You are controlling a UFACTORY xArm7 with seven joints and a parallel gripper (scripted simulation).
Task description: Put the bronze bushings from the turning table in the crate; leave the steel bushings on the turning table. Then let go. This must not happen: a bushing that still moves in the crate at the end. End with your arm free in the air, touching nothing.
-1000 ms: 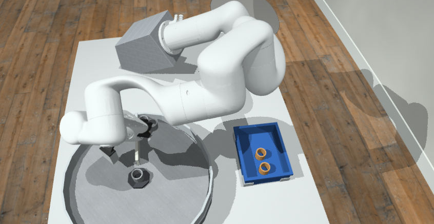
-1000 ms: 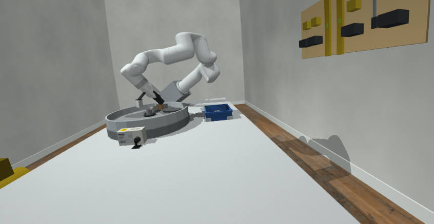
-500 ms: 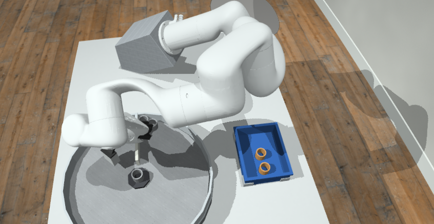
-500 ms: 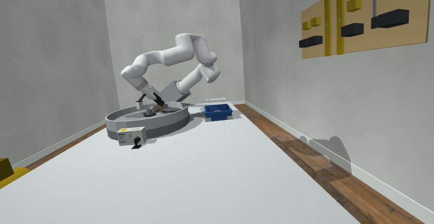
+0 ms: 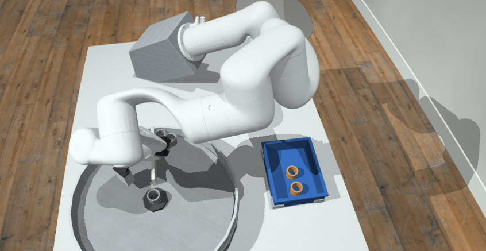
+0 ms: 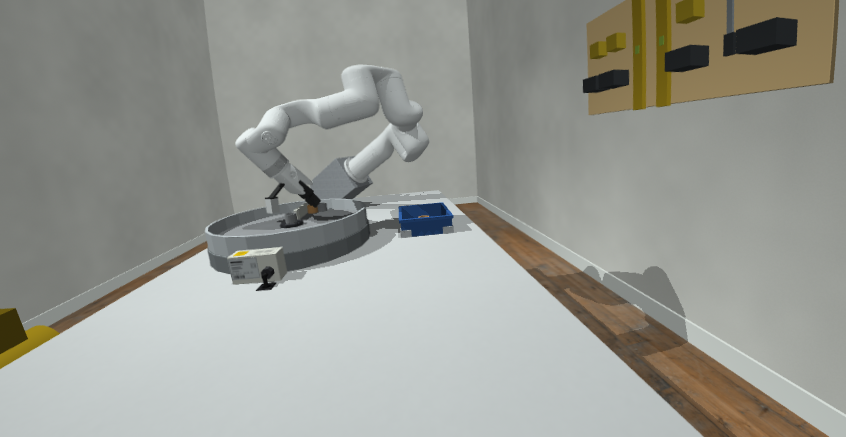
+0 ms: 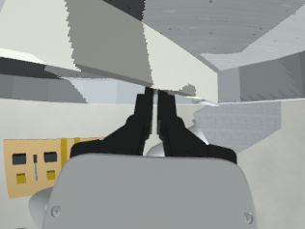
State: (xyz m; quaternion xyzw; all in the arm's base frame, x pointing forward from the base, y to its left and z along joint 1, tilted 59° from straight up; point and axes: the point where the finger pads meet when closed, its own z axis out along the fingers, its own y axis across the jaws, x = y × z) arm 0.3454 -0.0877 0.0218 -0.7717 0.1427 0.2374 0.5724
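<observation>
The blue crate is 360 mm to the left of my hand, 70 mm below it and 20 mm ahead of it. Round my hand: turning table (150 mm ahead, 40 mm below).
</observation>
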